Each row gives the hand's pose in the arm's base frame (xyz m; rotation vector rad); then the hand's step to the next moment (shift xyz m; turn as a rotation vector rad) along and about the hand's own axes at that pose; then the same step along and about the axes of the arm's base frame.
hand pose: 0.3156 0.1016 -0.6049 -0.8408 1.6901 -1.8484
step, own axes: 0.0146 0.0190 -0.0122 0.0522 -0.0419 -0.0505
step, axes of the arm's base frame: -0.0198 -0.0042 -0.0177 -0.0705 0.0019 0.0453
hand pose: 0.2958 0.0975 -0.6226 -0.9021 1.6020 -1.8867
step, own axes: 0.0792 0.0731 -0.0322 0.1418 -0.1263 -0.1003
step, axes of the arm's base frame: -0.0792 -0.0508 -0.0616 -0.1632 -0.0166 0.1386
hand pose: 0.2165 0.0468 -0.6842 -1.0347 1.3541 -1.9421
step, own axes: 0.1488 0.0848 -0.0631 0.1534 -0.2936 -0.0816
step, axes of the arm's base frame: -0.1339 -0.1133 -0.0506 -0.1556 0.0216 0.3028
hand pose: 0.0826 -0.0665 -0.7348 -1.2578 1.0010 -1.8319
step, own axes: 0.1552 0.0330 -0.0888 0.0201 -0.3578 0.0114
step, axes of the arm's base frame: -0.1260 -0.1302 0.0151 -0.0356 0.1466 0.3253
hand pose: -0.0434 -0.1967 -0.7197 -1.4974 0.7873 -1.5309
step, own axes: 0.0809 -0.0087 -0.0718 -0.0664 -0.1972 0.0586
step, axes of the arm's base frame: -0.0674 -0.0757 0.0388 0.0275 0.1552 0.1479
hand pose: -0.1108 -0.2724 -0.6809 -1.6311 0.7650 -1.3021
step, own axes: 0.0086 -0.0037 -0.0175 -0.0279 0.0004 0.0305
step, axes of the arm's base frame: -0.0149 -0.0105 0.0079 0.0222 0.0321 -0.0137
